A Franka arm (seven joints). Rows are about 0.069 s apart.
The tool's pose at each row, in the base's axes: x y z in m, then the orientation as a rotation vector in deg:
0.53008 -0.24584 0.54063 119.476 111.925 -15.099
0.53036 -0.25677 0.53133 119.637 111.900 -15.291
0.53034 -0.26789 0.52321 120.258 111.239 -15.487
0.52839 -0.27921 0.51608 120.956 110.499 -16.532
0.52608 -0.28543 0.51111 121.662 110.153 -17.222
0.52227 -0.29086 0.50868 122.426 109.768 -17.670
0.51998 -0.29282 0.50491 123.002 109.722 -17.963
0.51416 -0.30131 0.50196 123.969 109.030 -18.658
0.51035 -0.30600 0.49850 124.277 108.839 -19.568
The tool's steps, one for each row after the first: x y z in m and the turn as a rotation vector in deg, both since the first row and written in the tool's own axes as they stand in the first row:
-0.00740 0.00019 0.01229 0.184 -0.015 0.060
-0.01538 0.00017 0.02352 0.389 -0.121 0.657
-0.02400 -0.00169 0.03377 1.063 -0.595 1.241
-0.02850 -0.00402 0.04033 1.706 -0.702 1.644
-0.03316 -0.00770 0.04416 2.241 -0.691 2.115
-0.03400 -0.01015 0.04823 2.712 -0.537 2.336
-0.04153 -0.01570 0.05342 3.387 -0.671 3.028
-0.04517 -0.01950 0.05799 3.984 -0.986 3.159

